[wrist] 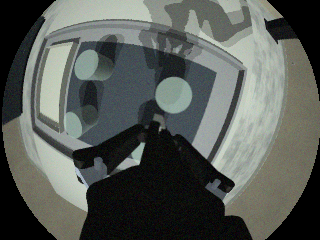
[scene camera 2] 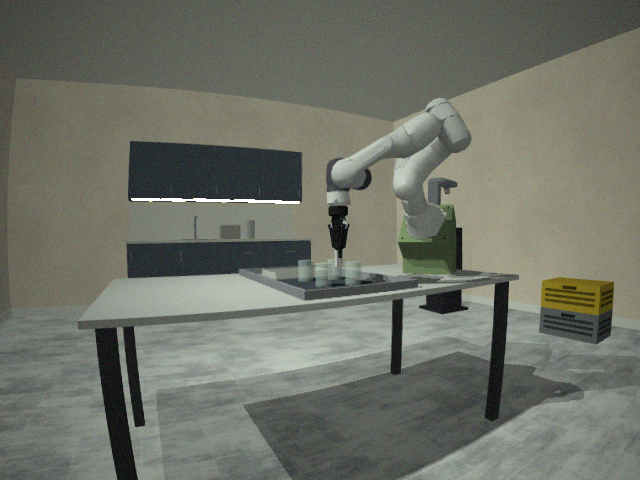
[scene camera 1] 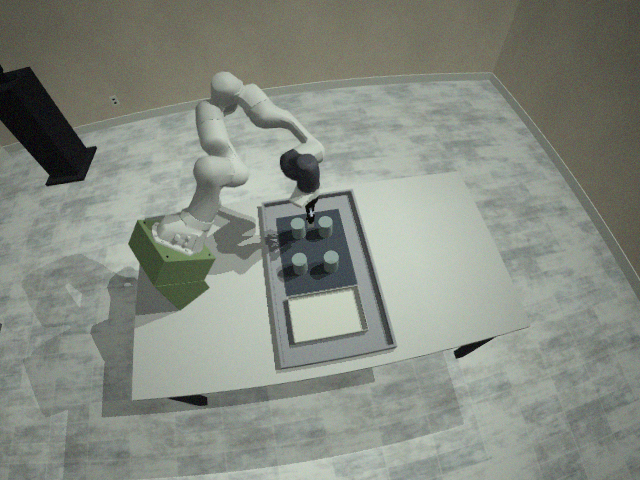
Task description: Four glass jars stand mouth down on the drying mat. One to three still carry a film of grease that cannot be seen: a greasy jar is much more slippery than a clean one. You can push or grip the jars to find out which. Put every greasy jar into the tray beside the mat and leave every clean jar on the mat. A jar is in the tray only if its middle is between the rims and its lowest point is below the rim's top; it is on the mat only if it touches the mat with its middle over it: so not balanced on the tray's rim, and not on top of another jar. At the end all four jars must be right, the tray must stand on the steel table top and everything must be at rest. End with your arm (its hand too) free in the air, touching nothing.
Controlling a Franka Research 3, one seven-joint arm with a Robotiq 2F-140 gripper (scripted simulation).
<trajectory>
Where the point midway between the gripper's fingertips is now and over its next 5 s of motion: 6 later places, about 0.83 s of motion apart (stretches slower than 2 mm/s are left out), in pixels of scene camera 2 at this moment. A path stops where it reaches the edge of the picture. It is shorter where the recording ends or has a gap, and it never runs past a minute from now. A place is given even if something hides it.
The gripper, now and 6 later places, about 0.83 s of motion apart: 338,266; 332,246; 323,252; 322,263; 322,263; 323,263; 324,263
</trajectory>
